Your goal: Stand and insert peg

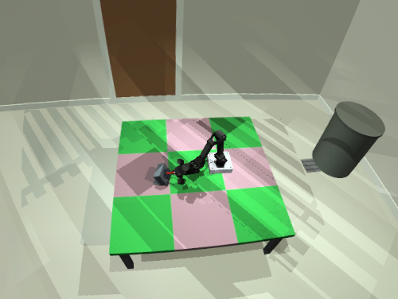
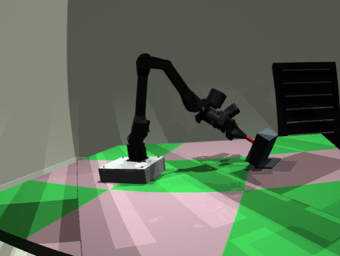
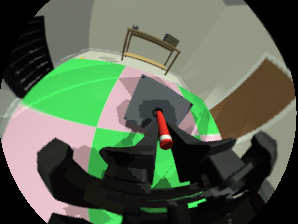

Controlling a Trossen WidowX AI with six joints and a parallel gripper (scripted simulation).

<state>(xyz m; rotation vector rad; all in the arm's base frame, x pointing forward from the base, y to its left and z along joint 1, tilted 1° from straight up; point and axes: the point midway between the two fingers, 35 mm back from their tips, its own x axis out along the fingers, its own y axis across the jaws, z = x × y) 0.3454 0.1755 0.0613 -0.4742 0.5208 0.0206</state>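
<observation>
Right now my gripper tip is 7 cm short of the sloped panel, 4 cm above it and 1 cm to the left of it. Round my gripper tip: red peg (1 cm behind, 1 cm above).
</observation>
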